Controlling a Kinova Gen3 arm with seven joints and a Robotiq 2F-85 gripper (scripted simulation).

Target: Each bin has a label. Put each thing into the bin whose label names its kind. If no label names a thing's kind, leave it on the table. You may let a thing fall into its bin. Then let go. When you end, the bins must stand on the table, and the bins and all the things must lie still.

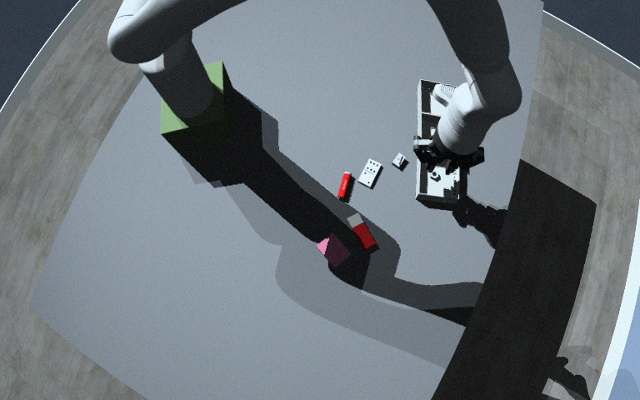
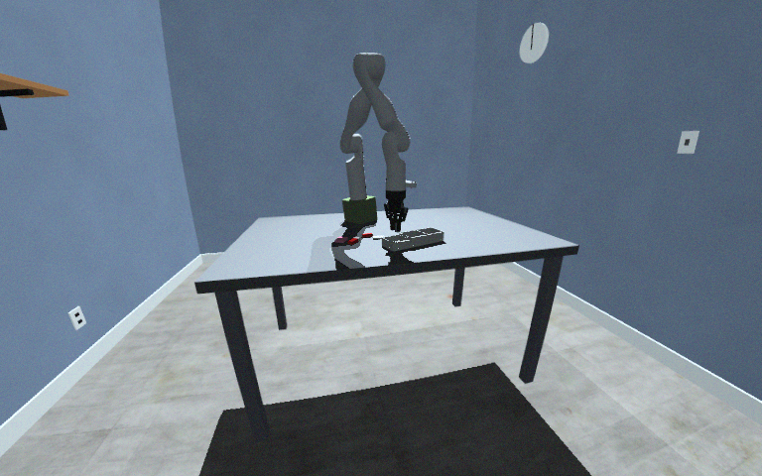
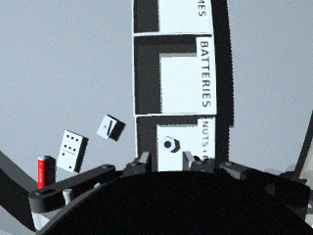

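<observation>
The red battery is 130 mm behind my hand, 110 mm to the right of it and 70 mm below it. Also, from my hand: white domino (110 mm behind, 70 mm below, 60 mm to the right); then nut (70 mm below, 10 mm to the left); then bin row (80 mm to the left, 60 mm below, 30 mm behind).
</observation>
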